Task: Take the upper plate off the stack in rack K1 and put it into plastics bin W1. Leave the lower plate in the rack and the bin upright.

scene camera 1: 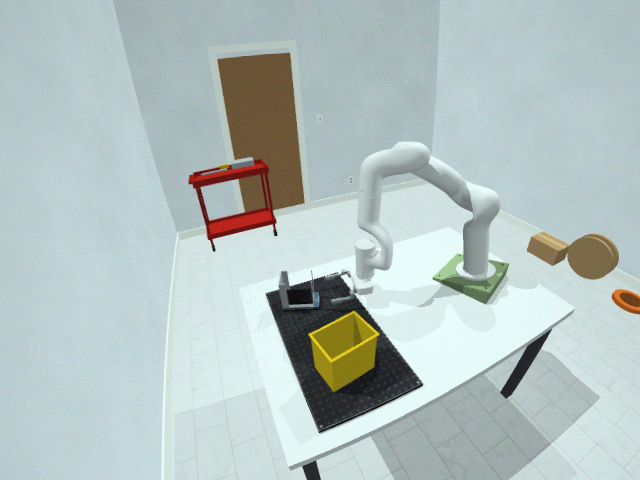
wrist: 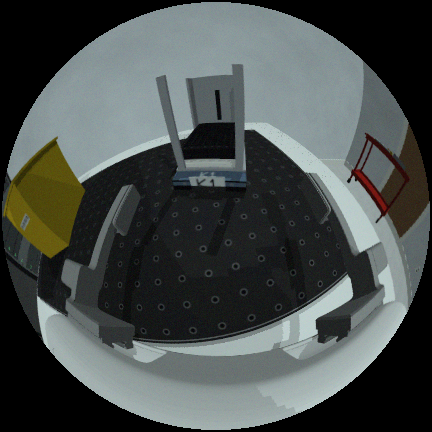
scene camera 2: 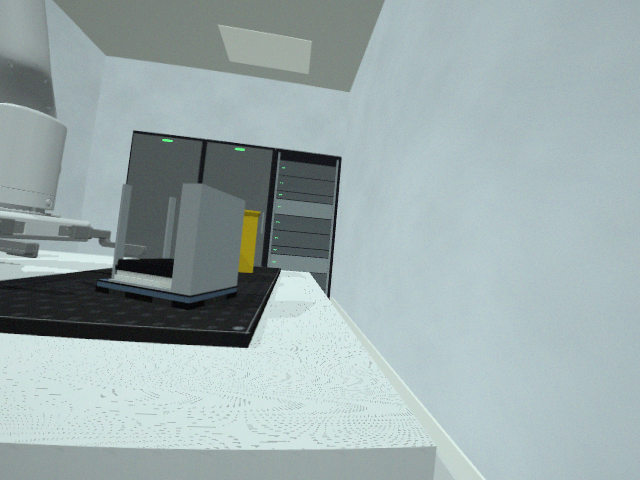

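Note:
Rack K1 [scene camera 1: 283,290] [scene camera 2: 214,242] [wrist: 239,115] stands upright on the black perforated board, with a tall grey back wall and thin front posts. A black plate [scene camera 1: 299,296] [scene camera 2: 147,266] [wrist: 210,141] lies low inside it. A light layer shows under this plate; I cannot tell whether it is the lower plate. The yellow bin W1 [scene camera 1: 343,367] [scene camera 2: 249,242] [wrist: 50,200] stands upright on the same board. My gripper [scene camera 1: 330,289] [wrist: 223,204] is open and empty, low over the board in front of the rack's label side, its fingers pointing towards the rack, wide apart and clear of it.
The black board [scene camera 1: 369,397] [scene camera 2: 103,310] [wrist: 200,290] lies on the white table [scene camera 1: 439,341]. The arm's green base plate [scene camera 1: 478,291] is at the table's far right in scene camera 1. A red cart [scene camera 1: 240,223] stands on the floor beyond the table.

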